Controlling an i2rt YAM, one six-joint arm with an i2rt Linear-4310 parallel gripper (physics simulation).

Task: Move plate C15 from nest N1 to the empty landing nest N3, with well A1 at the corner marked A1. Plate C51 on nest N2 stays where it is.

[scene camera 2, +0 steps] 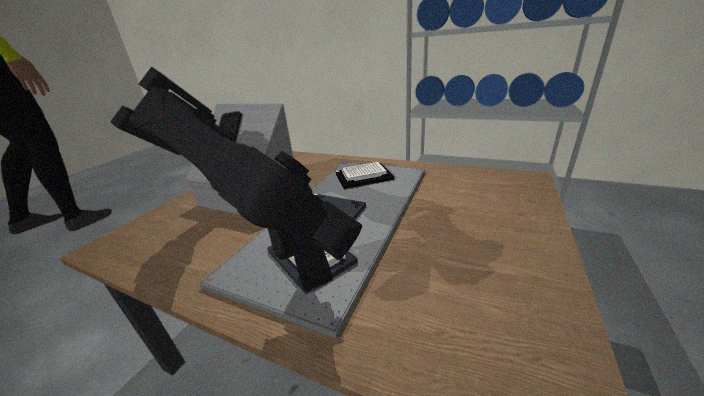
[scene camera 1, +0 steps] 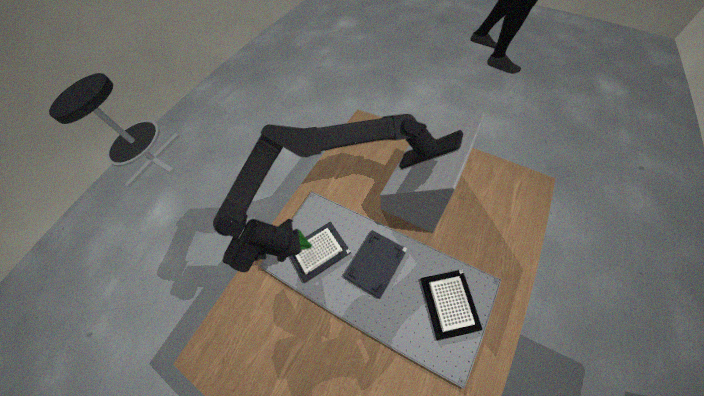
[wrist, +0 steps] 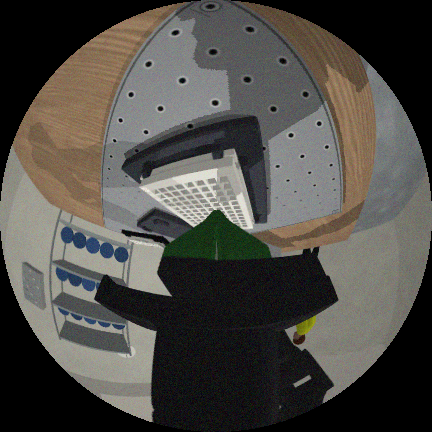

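Observation:
Plate C15 (scene camera 1: 320,250) (wrist: 197,189), white with a grid of wells, lies on the dark grey nest N1 (scene camera 1: 336,232) (wrist: 225,132) at the left end of the perforated board (scene camera 1: 394,320). In the scene camera 2 view the arm hides most of it. My gripper (scene camera 1: 302,240) (wrist: 216,215) is shut with its green fingers pressed together and nothing between them. The fingertips sit at the plate's near short edge. The empty nest N3 (scene camera 1: 376,263) (scene camera 2: 346,204) is in the middle of the board. Plate C51 (scene camera 1: 452,303) (scene camera 2: 364,170) lies on the black nest N2 (scene camera 1: 429,305) at the right end.
A grey wedge block (scene camera 1: 418,196) holding the arm's base stands on the wooden table (scene camera 1: 305,335) behind the board. A shelf rack (scene camera 2: 408,98) with blue discs stands behind the table. A person (scene camera 1: 502,29) (scene camera 2: 24,148) walks on the floor, and a stool (scene camera 1: 81,98) stands to the left.

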